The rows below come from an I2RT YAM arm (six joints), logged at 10 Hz.
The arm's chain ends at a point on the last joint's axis. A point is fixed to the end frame.
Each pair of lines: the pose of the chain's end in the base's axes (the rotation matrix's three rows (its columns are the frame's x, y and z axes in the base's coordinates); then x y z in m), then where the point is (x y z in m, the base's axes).
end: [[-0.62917, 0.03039, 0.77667], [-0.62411, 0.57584, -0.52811], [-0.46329, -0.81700, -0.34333]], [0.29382, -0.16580, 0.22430]
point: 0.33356 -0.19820 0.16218
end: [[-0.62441, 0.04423, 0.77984], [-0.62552, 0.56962, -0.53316], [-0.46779, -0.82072, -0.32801]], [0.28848, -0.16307, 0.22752]
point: 0.32901 -0.19606 0.16623
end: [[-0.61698, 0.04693, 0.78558], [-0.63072, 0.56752, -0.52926], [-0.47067, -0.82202, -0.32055]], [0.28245, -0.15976, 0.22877]
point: 0.32365 -0.19268 0.16789
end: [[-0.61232, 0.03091, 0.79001], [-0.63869, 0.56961, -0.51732], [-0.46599, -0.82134, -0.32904]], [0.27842, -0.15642, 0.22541]
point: 0.31950 -0.18863 0.16407
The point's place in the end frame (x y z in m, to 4 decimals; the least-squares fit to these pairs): 0.0240 0.0333 0.0693
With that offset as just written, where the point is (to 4 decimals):
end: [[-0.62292, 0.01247, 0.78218], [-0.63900, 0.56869, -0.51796], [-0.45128, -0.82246, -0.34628]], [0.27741, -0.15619, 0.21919]
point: 0.3171 -0.1885 0.1570
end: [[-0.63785, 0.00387, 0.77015], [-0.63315, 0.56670, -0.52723], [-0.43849, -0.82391, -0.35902]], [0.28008, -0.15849, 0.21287]
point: 0.3183 -0.1914 0.1500
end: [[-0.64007, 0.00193, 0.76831], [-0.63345, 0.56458, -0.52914], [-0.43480, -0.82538, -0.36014]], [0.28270, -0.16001, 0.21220]
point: 0.3206 -0.1931 0.1493
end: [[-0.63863, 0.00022, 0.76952], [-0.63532, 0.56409, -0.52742], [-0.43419, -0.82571, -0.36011]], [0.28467, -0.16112, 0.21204]
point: 0.3227 -0.1941 0.1492
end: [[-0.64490, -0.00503, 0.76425], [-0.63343, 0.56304, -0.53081], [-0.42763, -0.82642, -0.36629]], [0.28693, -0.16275, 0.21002]
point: 0.3242 -0.1960 0.1469
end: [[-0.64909, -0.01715, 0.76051], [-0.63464, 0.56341, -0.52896], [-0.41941, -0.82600, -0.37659]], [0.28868, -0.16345, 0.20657]
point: 0.3252 -0.1966 0.1429
